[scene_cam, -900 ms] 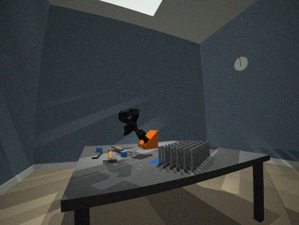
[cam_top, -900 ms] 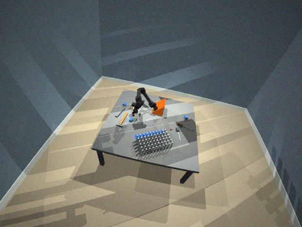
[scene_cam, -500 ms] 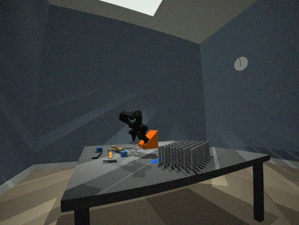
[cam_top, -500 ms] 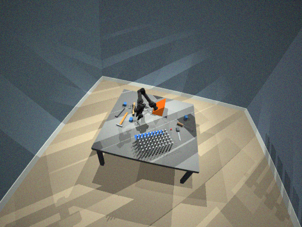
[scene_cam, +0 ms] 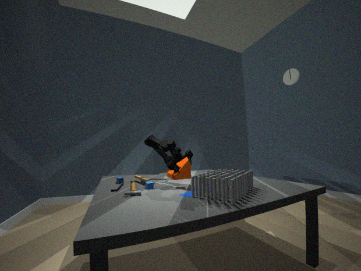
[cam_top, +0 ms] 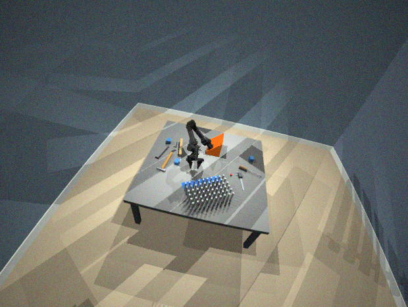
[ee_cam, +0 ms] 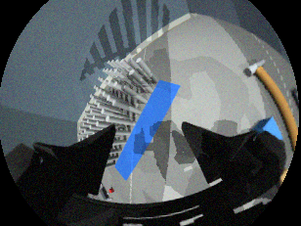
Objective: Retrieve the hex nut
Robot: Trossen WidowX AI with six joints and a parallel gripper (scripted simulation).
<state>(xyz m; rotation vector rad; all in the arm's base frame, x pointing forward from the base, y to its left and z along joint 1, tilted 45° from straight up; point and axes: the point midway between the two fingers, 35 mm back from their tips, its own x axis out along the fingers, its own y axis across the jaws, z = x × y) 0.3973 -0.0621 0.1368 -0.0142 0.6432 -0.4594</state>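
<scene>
Right now my gripper tip is 620 mm to the right of the hook tool, 210 mm past it and 120 mm above it. Round my gripper tip: blue taped strip (130 mm below, 100 mm to the left, 40 mm ahead); red thing (390 mm to the left, 120 mm below, 120 mm behind).
</scene>
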